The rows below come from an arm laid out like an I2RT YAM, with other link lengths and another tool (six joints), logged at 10 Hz.
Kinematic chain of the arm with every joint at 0, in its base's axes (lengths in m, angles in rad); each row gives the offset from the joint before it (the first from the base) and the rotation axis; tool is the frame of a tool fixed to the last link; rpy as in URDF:
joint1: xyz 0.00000 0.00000 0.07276 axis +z
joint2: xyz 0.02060 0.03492 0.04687 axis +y
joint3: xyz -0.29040 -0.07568 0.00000 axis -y
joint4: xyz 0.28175 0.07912 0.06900 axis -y
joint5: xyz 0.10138 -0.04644 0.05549 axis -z
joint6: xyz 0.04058 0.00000 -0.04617 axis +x
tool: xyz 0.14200 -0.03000 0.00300 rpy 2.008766 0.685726 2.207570
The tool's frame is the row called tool.
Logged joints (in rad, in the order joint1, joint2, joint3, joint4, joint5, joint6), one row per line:
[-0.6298 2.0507 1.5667 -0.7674 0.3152 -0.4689]
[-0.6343 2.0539 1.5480 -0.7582 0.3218 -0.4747]
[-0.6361 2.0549 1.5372 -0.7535 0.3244 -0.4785]
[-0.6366 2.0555 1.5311 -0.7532 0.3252 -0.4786]
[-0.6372 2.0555 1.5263 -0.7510 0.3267 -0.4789]
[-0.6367 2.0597 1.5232 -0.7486 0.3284 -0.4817]
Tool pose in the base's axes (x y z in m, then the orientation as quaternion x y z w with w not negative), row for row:
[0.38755 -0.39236 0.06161 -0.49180 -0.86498 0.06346 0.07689]
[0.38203 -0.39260 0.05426 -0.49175 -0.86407 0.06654 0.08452]
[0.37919 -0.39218 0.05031 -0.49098 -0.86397 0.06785 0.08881]
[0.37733 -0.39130 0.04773 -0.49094 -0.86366 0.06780 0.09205]
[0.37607 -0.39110 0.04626 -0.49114 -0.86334 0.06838 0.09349]
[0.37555 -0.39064 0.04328 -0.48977 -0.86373 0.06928 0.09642]
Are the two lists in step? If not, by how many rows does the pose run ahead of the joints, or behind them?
They are in step.
